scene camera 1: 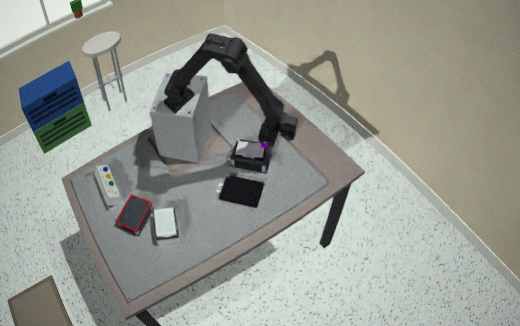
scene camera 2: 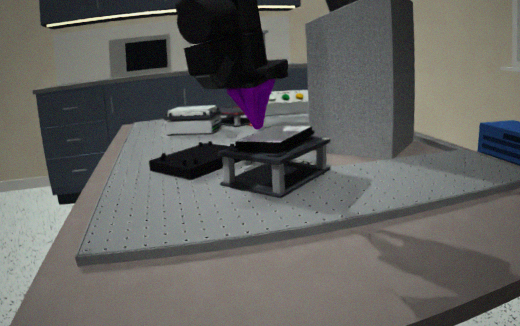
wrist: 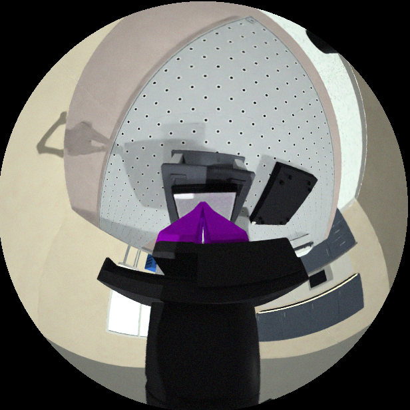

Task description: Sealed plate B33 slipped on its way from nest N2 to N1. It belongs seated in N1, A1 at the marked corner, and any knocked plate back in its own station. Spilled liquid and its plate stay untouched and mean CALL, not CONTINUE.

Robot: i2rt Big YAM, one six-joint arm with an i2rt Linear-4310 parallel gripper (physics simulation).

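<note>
A dark-sided plate with a shiny grey top lies on the raised black stand with grey posts. It looks slightly tilted in scene view 2; its label and A1 corner cannot be read. My gripper is shut and empty, pointing down with its purple tips at or just above one edge of that plate; contact cannot be told. A low black nest with small pegs stands beside the stand, bearing no plate. No spilled liquid can be made out.
A white plate sits on a station farther along the table. A red-rimmed dark station and a white box with coloured buttons stand beyond it. The tall grey pedestal rises near the raised stand.
</note>
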